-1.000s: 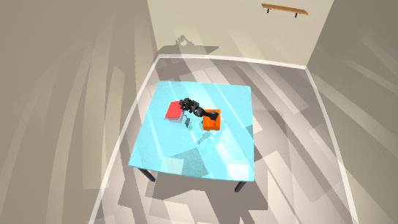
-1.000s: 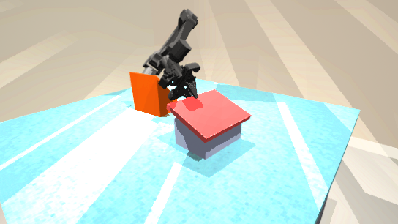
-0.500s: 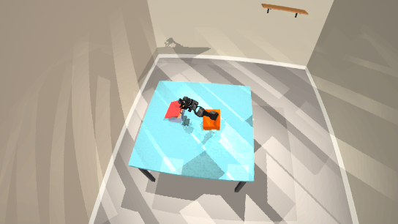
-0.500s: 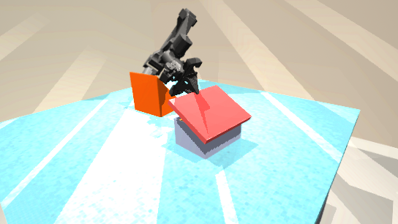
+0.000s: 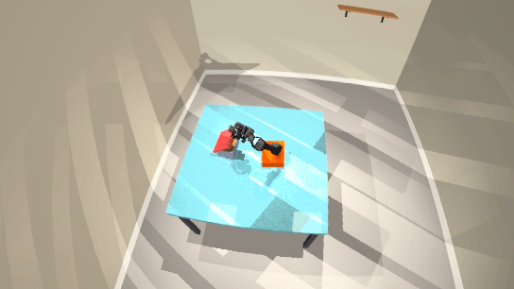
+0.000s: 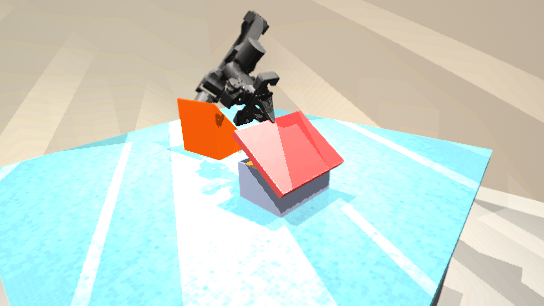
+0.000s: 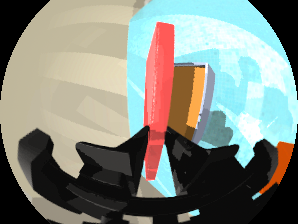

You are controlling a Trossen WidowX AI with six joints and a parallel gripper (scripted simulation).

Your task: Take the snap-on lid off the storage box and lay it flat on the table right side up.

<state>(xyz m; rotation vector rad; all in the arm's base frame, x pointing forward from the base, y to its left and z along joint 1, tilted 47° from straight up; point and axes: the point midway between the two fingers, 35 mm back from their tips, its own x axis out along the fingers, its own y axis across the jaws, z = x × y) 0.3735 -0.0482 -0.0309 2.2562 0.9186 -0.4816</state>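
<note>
My gripper tip is 7 cm short of the red lid, 4 cm above it and 1 cm to the left of it. Round my gripper tip: grey storage box (13 cm below, 5 cm ahead).
</note>
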